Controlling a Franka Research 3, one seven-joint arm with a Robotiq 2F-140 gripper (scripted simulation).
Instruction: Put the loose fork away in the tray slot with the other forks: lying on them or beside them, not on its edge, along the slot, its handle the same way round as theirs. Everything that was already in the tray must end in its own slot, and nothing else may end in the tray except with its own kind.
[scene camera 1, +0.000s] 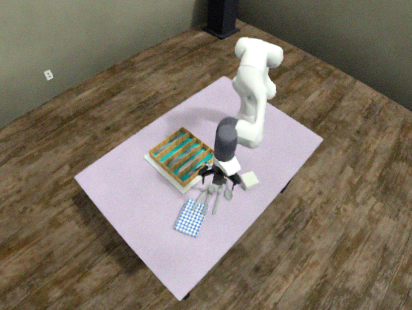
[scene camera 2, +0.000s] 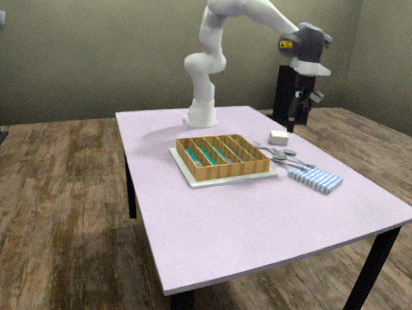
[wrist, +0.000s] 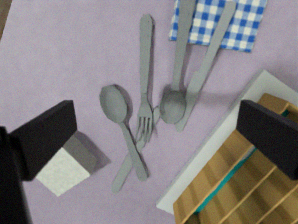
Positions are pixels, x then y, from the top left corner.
Scene:
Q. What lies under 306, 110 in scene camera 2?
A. My gripper.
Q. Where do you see my gripper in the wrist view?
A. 156, 114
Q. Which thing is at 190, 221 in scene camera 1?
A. A napkin.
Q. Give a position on a white block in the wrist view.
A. At 73, 163

